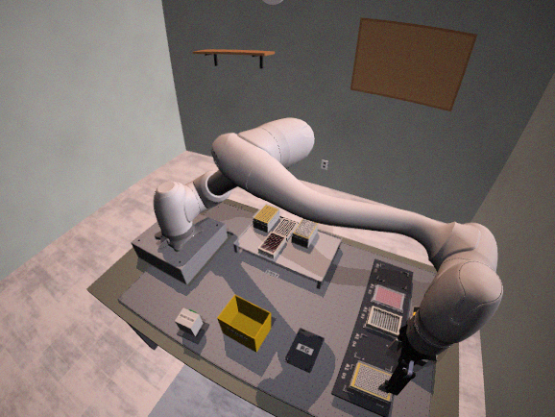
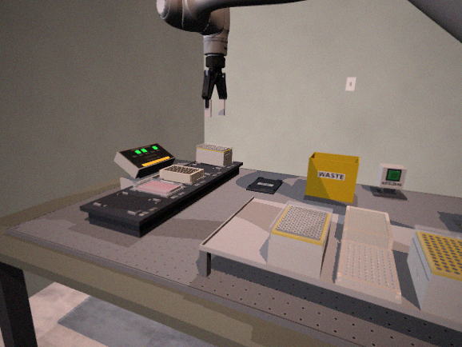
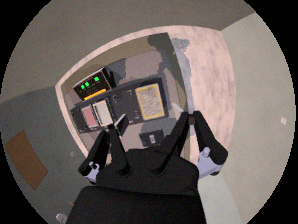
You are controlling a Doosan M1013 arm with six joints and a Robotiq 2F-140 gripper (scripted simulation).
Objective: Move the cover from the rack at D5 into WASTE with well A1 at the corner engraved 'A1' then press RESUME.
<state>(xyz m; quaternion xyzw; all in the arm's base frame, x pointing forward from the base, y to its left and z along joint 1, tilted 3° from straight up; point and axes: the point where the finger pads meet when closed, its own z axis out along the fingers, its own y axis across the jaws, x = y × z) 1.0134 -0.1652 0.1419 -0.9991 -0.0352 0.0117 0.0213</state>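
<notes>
My gripper is now 170 mm above the tip rack, 10 mm to the left of it and 10 mm past it. Also, from my hand: pink plate (370 mm to the left, 210 mm below, 30 mm behind); then regrip nest (260 mm below, 250 mm behind, 30 mm to the left); then reservoir (250 mm to the left, 210 mm below, 20 mm behind).
</notes>
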